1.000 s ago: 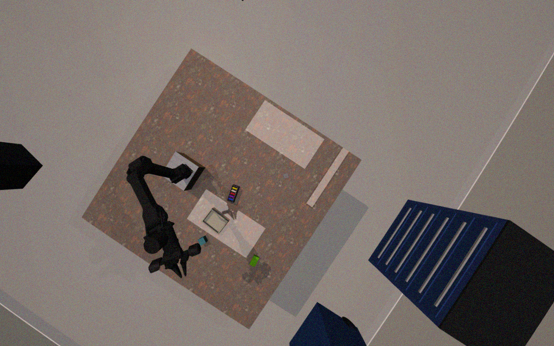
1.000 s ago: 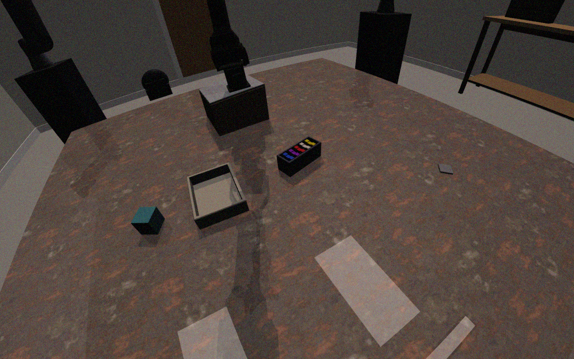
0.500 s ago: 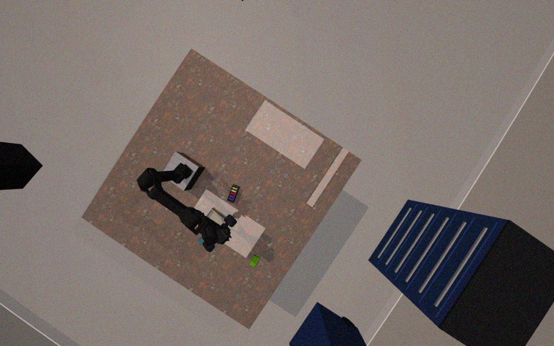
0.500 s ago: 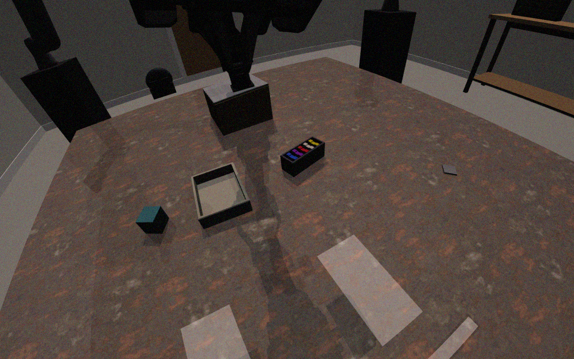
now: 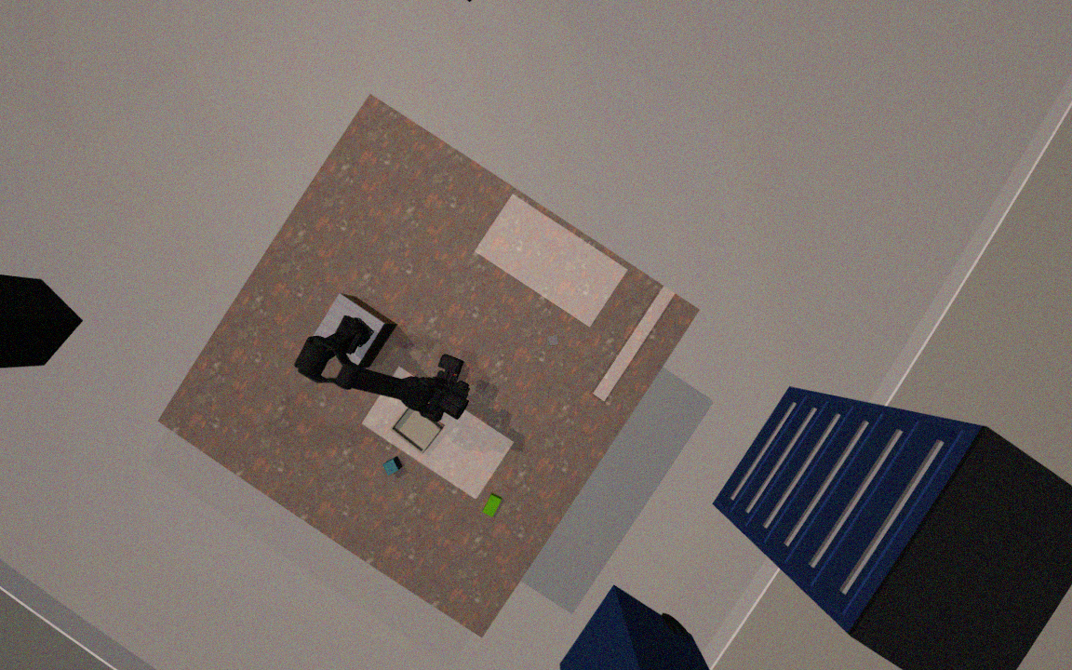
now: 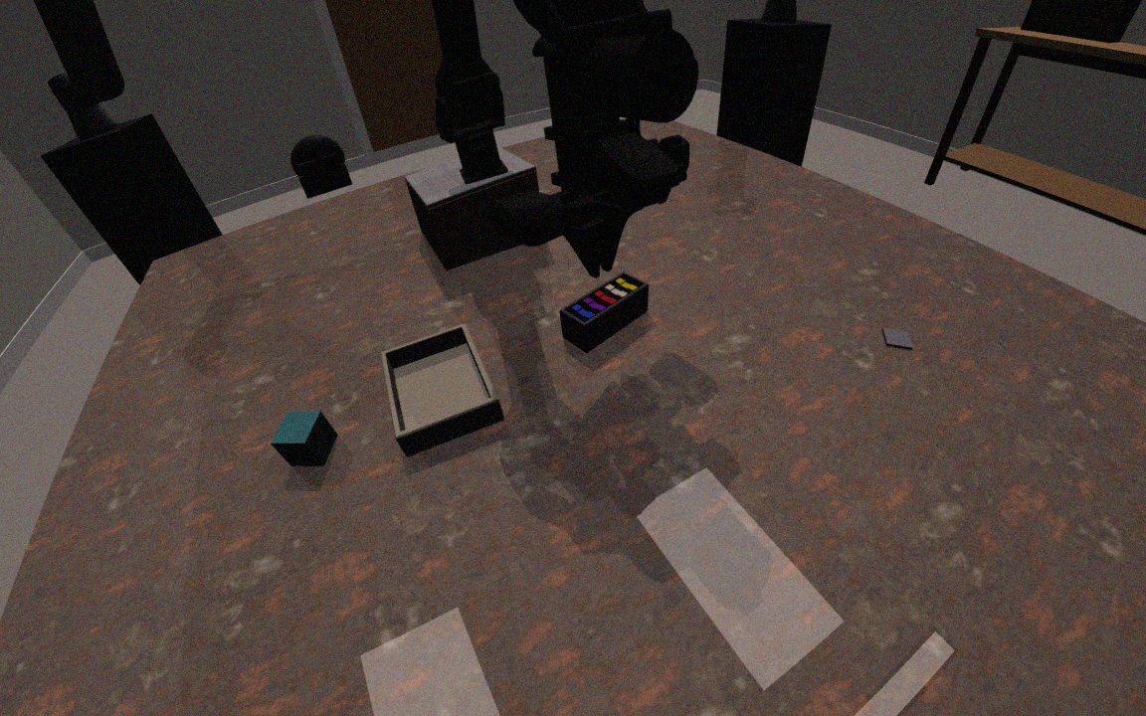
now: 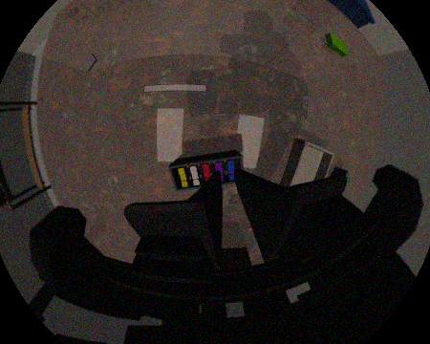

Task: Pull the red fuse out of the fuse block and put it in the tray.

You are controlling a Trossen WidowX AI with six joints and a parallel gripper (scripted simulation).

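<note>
The red fuse lies 2 cm behind my gripper tip, 1 cm to the left of it and 6 cm below it. Also, from my gripper tip: tray: 1 cm ahead, 19 cm to the right, 9 cm below; then teal cube: 3 cm ahead, 33 cm to the right, 7 cm below; then grey tile: 14 cm ahead, 32 cm to the left, 9 cm below.
</note>
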